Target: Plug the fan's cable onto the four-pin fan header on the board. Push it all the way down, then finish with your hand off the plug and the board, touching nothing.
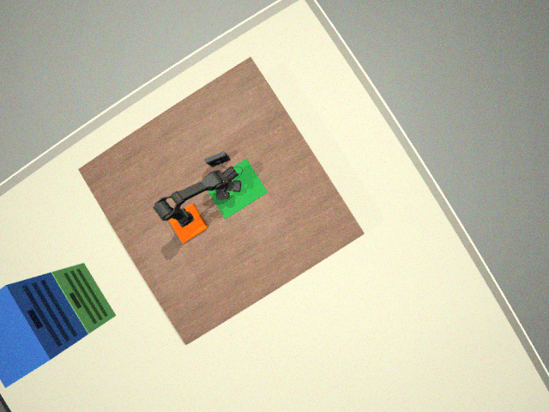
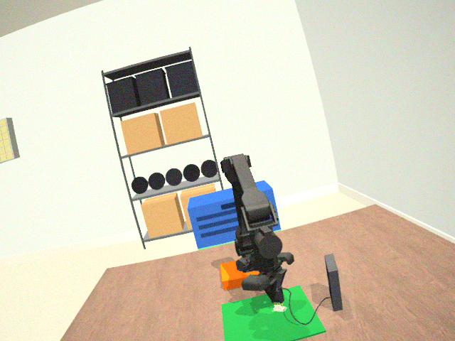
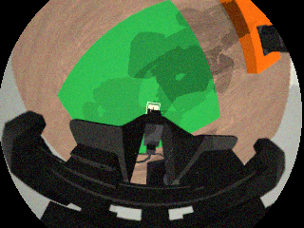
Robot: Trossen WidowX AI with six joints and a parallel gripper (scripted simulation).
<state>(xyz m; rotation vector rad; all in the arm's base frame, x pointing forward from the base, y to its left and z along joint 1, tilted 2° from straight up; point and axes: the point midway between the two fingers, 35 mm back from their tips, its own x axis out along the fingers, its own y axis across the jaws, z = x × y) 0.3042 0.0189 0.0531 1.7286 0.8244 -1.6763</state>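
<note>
My gripper tip is now 1 cm to the right of the fan plug, 1 cm below it and 1 cm short of it. Also, from my gripper tip: green board 6 cm below, 3 cm to the right, 3 cm ahead; then fan header 4 cm below, 1 cm to the left; then dark fan 15 cm to the left, 4 cm ahead, 2 cm above.
</note>
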